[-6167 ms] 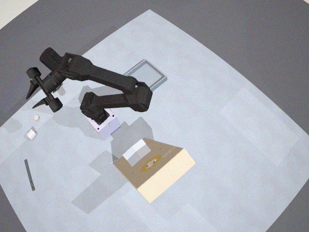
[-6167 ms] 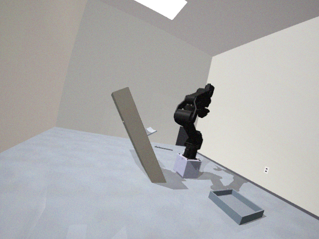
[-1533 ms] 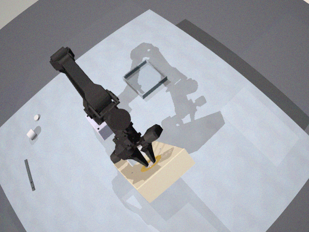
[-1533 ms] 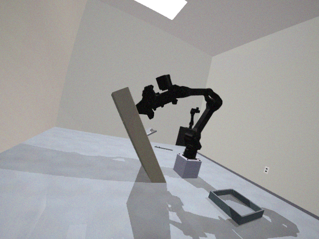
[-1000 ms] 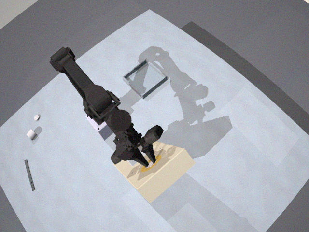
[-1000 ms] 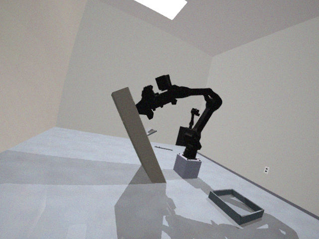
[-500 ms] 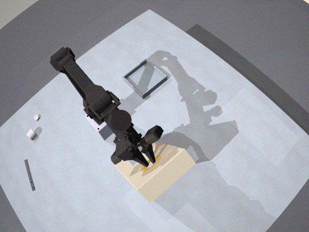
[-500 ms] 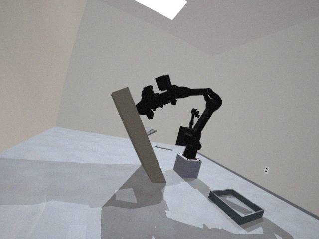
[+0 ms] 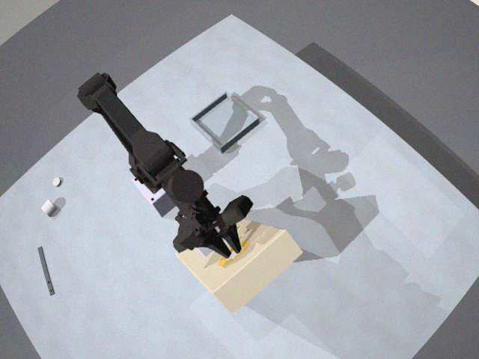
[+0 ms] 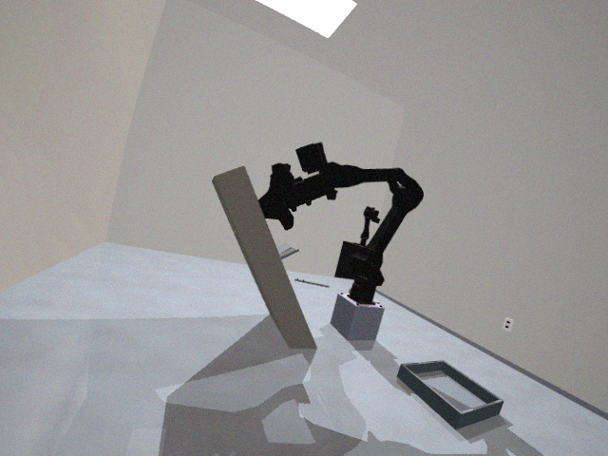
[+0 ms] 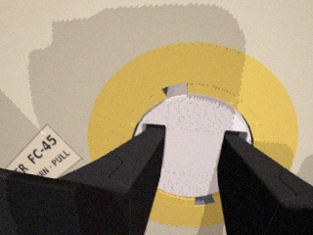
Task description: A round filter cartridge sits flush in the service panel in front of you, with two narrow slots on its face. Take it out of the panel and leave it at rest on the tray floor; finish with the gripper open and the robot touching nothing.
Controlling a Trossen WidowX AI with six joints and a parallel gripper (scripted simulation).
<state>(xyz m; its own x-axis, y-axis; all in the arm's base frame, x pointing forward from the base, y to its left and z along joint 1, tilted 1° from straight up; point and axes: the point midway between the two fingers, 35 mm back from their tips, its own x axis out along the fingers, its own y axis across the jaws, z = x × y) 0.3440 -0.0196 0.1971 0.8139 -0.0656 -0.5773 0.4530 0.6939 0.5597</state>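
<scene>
My gripper tip is now 1 cm short of the round filter cartridge and 1 cm above it. Also, from my gripper tip: tray 41 cm behind, 31 cm to the left, 27 cm below.
</scene>
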